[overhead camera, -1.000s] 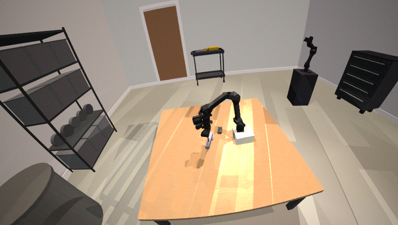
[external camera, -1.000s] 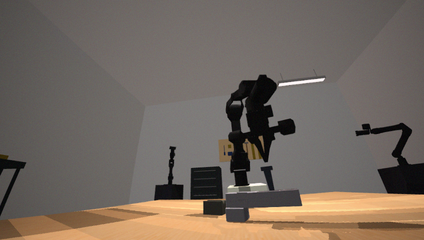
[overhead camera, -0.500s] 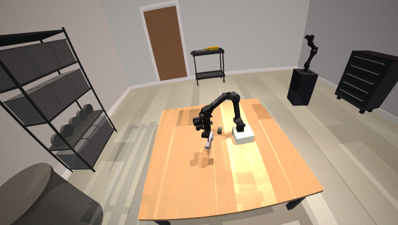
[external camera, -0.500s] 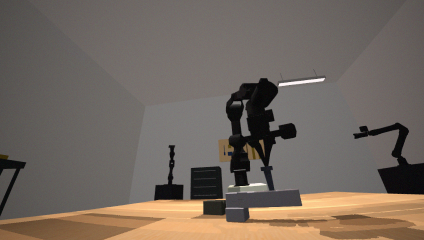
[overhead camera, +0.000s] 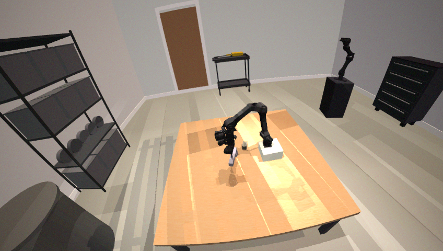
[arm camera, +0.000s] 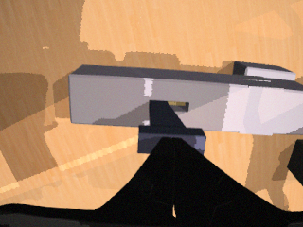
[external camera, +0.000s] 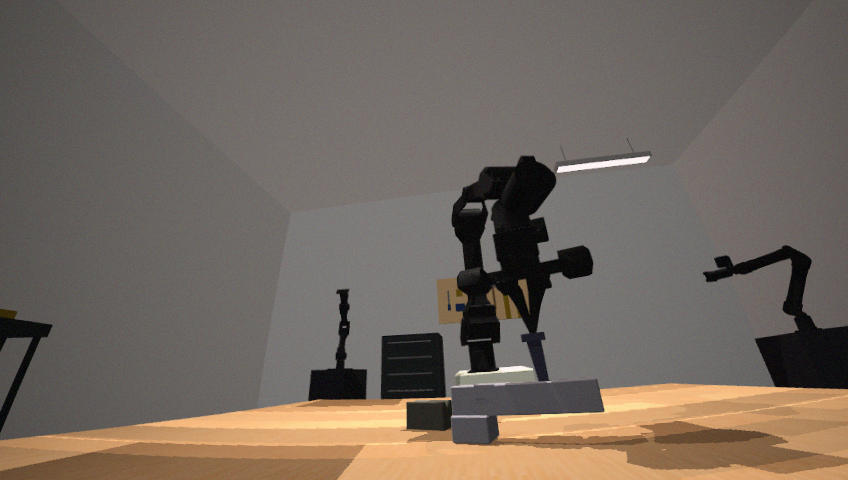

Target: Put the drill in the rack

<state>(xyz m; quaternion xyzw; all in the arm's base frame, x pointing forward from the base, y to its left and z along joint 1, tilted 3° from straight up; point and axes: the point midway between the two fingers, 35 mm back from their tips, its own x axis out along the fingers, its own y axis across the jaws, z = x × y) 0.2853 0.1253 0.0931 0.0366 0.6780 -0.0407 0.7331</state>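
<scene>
The dark t-shaped post lies 3 cm below my gripper tip. The rest, counted from my gripper tip: drill 8 cm below, 5 cm to the right, 1 cm behind; rack 19 cm to the right, 11 cm below, 10 cm behind; long grey body 9 cm below, 3 cm to the right, 1 cm behind.
</scene>
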